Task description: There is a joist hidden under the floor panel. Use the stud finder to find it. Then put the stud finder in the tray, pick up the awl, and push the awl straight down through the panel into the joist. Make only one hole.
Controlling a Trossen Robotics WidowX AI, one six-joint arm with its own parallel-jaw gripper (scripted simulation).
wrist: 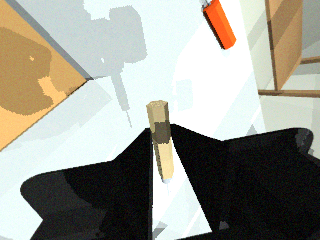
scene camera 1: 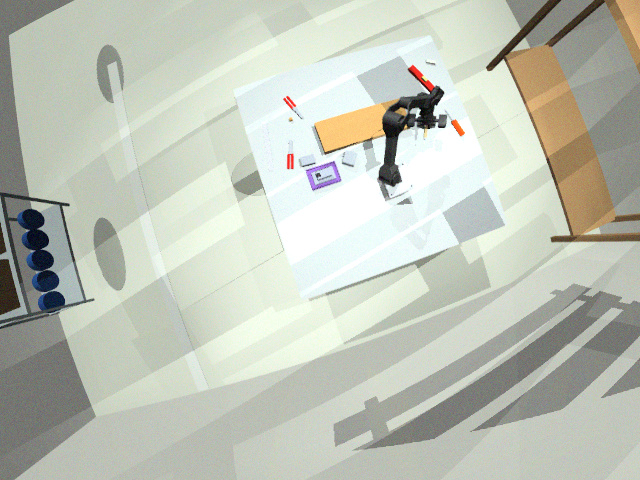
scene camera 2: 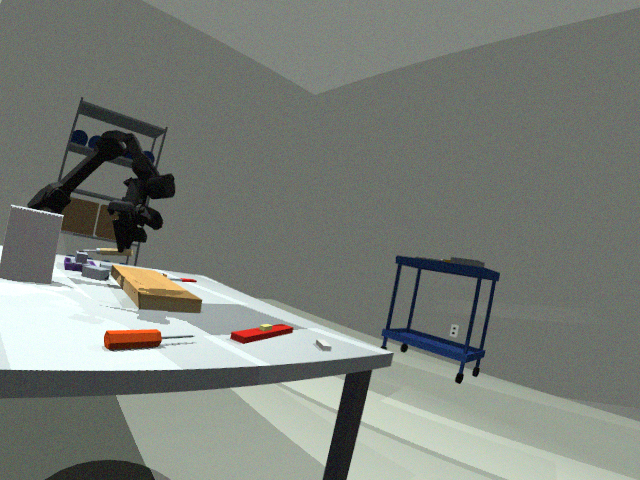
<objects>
my gripper: holds an awl (wrist: 158,111)
</objects>
